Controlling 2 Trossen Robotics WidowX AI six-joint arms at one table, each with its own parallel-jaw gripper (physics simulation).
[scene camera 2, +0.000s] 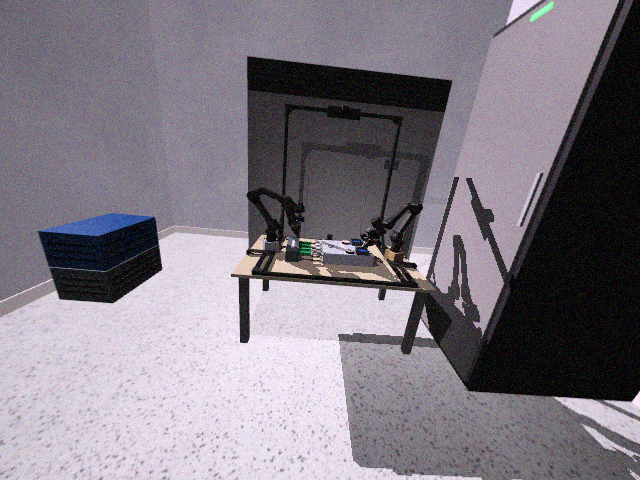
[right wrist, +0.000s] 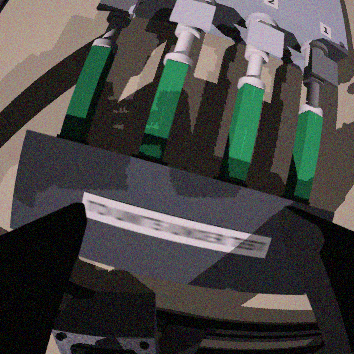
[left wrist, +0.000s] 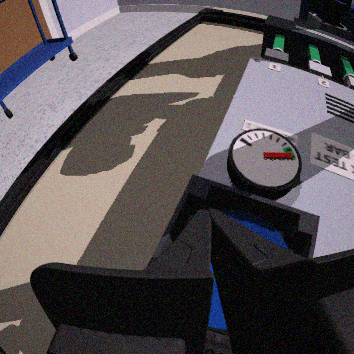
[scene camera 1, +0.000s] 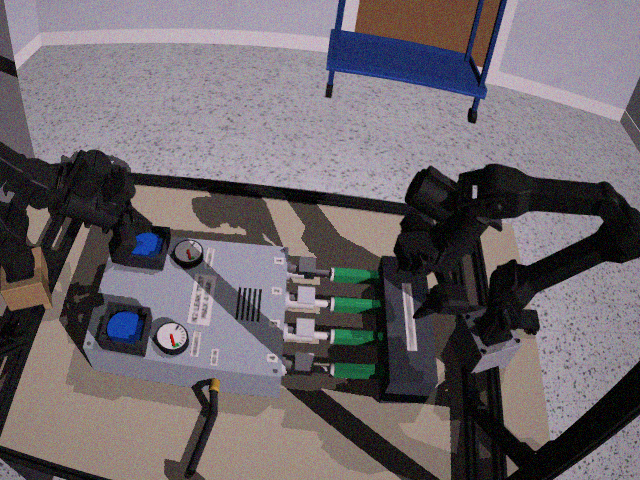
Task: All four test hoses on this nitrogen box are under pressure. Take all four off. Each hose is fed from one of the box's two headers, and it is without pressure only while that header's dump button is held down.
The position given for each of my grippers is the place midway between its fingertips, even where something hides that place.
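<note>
In scene camera 1 I see my left gripper (scene camera 1: 151,226), which is shut and holds nothing. My right gripper (scene camera 1: 406,295) is open, and my right gripper holds nothing. Scene camera 2 shows me a grey nitrogen box (scene camera 2: 333,252). In the left wrist view I see my left gripper (left wrist: 206,218), the grey nitrogen box (left wrist: 276,108), a blue dump button (left wrist: 252,221) and a dark block (left wrist: 297,35). The right wrist view shows my right gripper (right wrist: 186,216).
</note>
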